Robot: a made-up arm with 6 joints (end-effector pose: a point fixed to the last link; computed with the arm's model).
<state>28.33 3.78 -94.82 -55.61 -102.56 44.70</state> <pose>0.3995 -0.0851 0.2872 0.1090 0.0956 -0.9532 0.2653</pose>
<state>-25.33 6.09 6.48 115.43 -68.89 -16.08</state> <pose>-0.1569 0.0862 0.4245 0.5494 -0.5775 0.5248 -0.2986</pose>
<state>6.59 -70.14 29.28 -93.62 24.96 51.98</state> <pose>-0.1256 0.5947 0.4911 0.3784 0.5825 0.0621 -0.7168</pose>
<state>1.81 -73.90 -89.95 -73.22 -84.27 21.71</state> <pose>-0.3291 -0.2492 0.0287 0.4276 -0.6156 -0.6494 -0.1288</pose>
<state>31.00 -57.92 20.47 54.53 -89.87 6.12</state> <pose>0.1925 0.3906 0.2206 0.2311 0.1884 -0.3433 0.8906</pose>
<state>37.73 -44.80 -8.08 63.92 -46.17 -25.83</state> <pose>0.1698 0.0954 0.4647 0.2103 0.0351 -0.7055 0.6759</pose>
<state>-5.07 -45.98 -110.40 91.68 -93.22 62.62</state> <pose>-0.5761 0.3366 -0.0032 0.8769 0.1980 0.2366 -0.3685</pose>
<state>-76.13 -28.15 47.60 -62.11 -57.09 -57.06</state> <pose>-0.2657 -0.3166 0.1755 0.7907 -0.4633 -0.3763 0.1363</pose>
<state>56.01 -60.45 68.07 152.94 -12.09 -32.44</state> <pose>-0.1142 0.1050 0.0038 0.9210 0.2314 -0.2661 0.1656</pose>
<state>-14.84 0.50 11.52 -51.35 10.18 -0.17</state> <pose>-0.0804 -0.4751 0.2193 0.0255 0.4288 0.8965 0.1084</pose>
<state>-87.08 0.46 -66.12 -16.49 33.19 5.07</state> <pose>0.1251 0.6874 -0.1468 0.1262 -0.1114 0.0502 -0.9845</pose>
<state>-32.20 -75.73 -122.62 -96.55 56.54 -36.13</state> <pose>0.2641 0.5564 -0.0318 0.1263 0.4539 -0.4751 0.7432</pose>
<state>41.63 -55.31 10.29 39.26 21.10 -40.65</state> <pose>-0.0632 -0.2118 0.3598 0.4226 -0.2888 -0.8314 0.2164</pose>
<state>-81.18 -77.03 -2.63 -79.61 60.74 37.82</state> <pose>-0.5098 0.1380 0.4856 0.0892 -0.9410 -0.2849 0.1595</pose>
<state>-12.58 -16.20 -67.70 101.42 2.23 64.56</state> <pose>0.0759 -0.3868 0.0864 0.7251 -0.2482 0.2378 0.5968</pose>
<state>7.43 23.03 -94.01 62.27 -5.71 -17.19</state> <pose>0.3271 0.1256 0.1537 0.2035 -0.5591 0.5729 0.5637</pose>
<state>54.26 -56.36 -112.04 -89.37 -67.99 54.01</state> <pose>-0.2200 -0.3326 0.4174 0.0305 0.6283 0.7677 -0.1228</pose>
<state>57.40 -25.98 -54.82 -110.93 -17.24 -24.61</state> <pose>-0.5004 -0.1016 0.2445 0.0792 -0.8790 -0.4213 -0.2087</pose>
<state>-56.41 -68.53 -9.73 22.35 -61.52 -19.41</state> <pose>-0.0098 -0.2213 0.0748 0.5104 -0.1311 -0.8470 0.0693</pose>
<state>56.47 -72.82 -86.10 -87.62 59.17 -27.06</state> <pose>-0.0585 -0.2119 -0.1779 0.6026 0.3885 0.2874 0.6350</pose>
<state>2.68 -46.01 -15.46 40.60 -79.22 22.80</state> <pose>0.0497 0.2513 0.5298 0.1186 -0.1095 0.7721 -0.6146</pose>
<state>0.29 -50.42 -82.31 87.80 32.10 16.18</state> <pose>0.1301 -0.1358 0.2264 0.5038 -0.3207 0.6316 0.4944</pose>
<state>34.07 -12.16 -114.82 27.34 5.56 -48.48</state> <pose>0.2925 0.1572 -0.0629 0.0928 0.3894 -0.7635 -0.5068</pose>
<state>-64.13 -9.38 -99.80 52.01 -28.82 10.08</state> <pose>0.1325 0.1046 -0.2478 0.4565 0.1810 0.3524 0.7966</pose>
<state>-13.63 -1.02 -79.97 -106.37 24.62 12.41</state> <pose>-0.4251 0.0220 -0.1840 0.4138 -0.7169 -0.3487 -0.4396</pose>
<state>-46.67 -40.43 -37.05 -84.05 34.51 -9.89</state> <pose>-0.5051 0.2372 -0.1439 0.2305 -0.8025 -0.2071 -0.5098</pose>
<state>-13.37 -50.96 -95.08 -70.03 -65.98 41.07</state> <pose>-0.2247 -0.2799 -0.0780 0.2964 -0.5381 -0.7565 -0.2243</pose>
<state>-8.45 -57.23 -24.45 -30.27 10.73 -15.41</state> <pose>-0.4306 -0.2214 0.0547 0.1037 -0.6477 -0.7009 -0.2800</pose>
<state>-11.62 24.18 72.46 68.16 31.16 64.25</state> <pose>0.2561 0.1764 0.6309 0.1743 -0.5961 0.7822 0.0504</pose>
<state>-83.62 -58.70 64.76 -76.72 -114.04 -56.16</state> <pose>0.2146 -0.2219 0.3805 0.6702 -0.3201 0.2028 0.6382</pose>
